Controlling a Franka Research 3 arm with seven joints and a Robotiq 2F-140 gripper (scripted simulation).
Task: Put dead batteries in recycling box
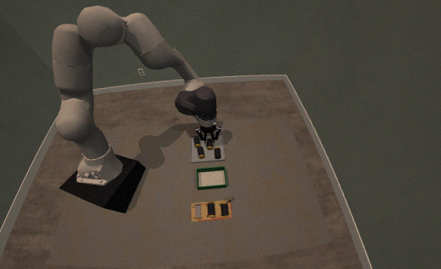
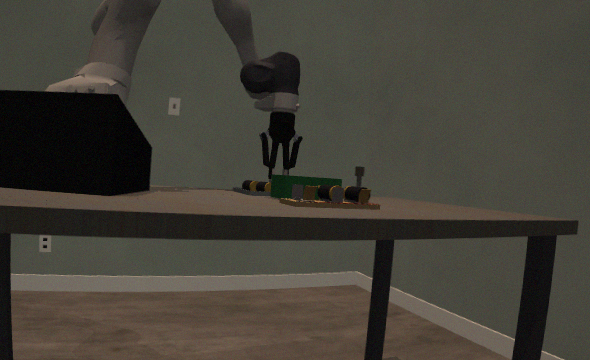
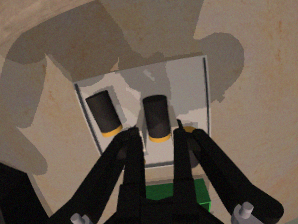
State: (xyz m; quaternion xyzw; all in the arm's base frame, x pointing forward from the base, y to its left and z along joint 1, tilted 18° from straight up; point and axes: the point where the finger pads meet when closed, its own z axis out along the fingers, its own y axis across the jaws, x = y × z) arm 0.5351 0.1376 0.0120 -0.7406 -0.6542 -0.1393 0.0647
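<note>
Now: hand 4 cm above the grey tray, 2 cm past it and 1 cm to the left of it. Also, from my hand: holder: 37 cm to the right, 4 cm below, 4 cm behind; green recycling box: 21 cm to the right, 3 cm below, 2 cm behind; bulb: 34 cm to the right, 5 cm ahead, 4 cm above.
</note>
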